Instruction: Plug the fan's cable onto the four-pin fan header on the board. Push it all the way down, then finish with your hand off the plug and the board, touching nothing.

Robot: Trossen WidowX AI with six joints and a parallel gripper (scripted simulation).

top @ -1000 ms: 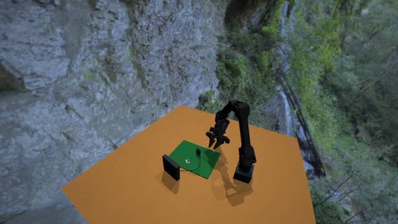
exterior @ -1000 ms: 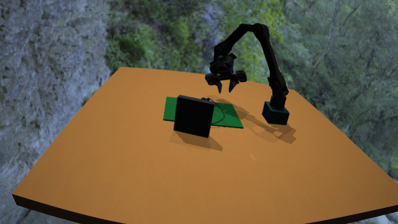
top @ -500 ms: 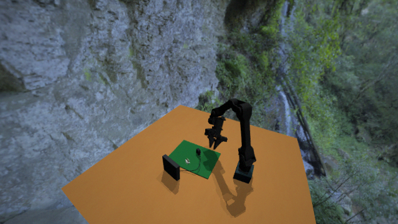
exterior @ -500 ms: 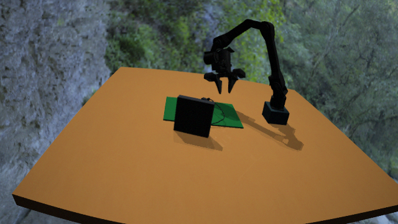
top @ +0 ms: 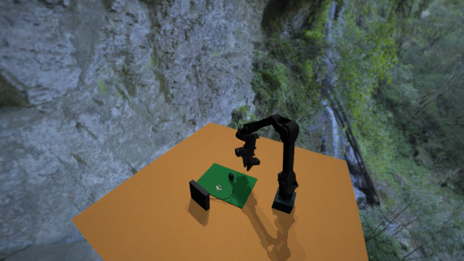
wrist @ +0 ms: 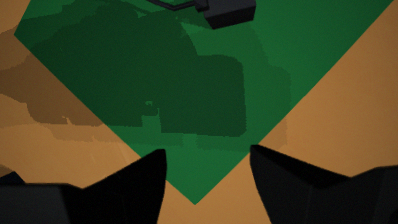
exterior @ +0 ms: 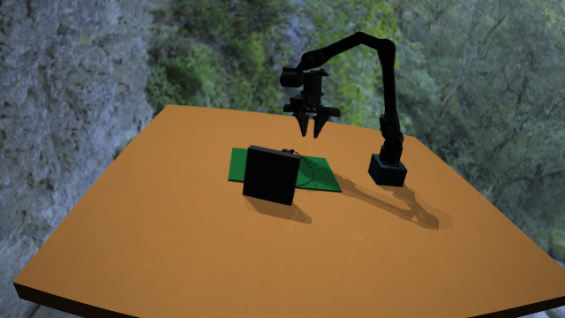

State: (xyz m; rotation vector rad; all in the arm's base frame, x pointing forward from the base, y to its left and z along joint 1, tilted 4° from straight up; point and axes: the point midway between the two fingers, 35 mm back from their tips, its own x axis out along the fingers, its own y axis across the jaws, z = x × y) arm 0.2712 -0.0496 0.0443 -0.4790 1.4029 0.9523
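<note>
Now: gripper tip 60 mm to the right of the black plug, 60 mm short of it and 50 mm above it. Round my gripper tip: white four-pin fan header 170 mm to the left, 80 mm below, 70 mm ahead; black fan 290 mm to the left, 70 mm ahead, 20 mm below; green board 100 mm to the left, 90 mm below, 60 mm ahead.
</note>
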